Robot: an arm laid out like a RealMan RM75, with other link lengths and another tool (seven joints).
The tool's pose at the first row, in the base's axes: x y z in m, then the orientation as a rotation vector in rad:
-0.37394 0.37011 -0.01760 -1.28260 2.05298 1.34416
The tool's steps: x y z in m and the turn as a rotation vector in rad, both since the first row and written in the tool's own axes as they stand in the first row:
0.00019 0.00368 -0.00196 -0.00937 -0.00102 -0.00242
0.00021 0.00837 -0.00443 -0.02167 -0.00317 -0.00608
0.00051 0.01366 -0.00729 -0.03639 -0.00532 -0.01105
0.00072 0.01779 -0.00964 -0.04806 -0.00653 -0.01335
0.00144 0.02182 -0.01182 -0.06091 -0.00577 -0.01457
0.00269 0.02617 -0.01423 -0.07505 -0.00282 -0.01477
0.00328 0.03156 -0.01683 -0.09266 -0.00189 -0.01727
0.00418 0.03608 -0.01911 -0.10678 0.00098 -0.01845
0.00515 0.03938 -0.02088 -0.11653 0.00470 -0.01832
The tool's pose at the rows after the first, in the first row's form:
-0.37681 0.36880 -0.01486 -1.28766 2.04616 1.35466
-0.38035 0.36727 -0.01123 -1.29393 2.03614 1.36850
-0.38448 0.36535 -0.00730 -1.30228 2.02379 1.38461
-0.38767 0.36375 -0.00415 -1.30792 2.01572 1.39789
-0.39107 0.36204 -0.00150 -1.31493 2.00934 1.41234
-0.39498 0.35992 0.00106 -1.32363 2.00465 1.42799
-0.39938 0.35809 0.00472 -1.33377 1.99478 1.44744
-0.40327 0.35627 0.00755 -1.34318 1.98889 1.46265
-0.40626 0.35470 0.00945 -1.35050 1.98678 1.47297

